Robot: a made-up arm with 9 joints. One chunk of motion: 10 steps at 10 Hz.
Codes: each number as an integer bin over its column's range. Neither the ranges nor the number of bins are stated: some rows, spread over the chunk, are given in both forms.
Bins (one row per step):
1: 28 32 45 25 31 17 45 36 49
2: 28 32 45 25 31 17 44 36 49
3: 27 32 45 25 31 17 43 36 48
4: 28 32 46 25 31 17 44 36 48
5: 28 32 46 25 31 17 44 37 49
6: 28 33 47 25 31 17 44 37 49
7: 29 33 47 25 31 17 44 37 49
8: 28 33 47 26 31 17 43 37 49
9: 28 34 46 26 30 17 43 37 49
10: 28 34 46 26 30 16 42 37 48
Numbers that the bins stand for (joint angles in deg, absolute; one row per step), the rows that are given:
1: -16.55 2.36 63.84 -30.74 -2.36 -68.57 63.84 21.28 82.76
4: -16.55 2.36 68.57 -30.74 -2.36 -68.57 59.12 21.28 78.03
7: -11.82 7.09 73.30 -30.74 -2.36 -68.57 59.12 26.01 82.76
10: -16.55 11.82 68.57 -26.01 -7.09 -73.30 49.66 26.01 78.03
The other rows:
2: -16.55 2.36 63.84 -30.74 -2.36 -68.57 59.12 21.28 82.76
3: -21.28 2.36 63.84 -30.74 -2.36 -68.57 54.39 21.28 78.03
5: -16.55 2.36 68.57 -30.74 -2.36 -68.57 59.12 26.01 82.76
6: -16.55 7.09 73.30 -30.74 -2.36 -68.57 59.12 26.01 82.76
8: -16.55 7.09 73.30 -26.01 -2.36 -68.57 54.39 26.01 82.76
9: -16.55 11.82 68.57 -26.01 -7.09 -68.57 54.39 26.01 82.76

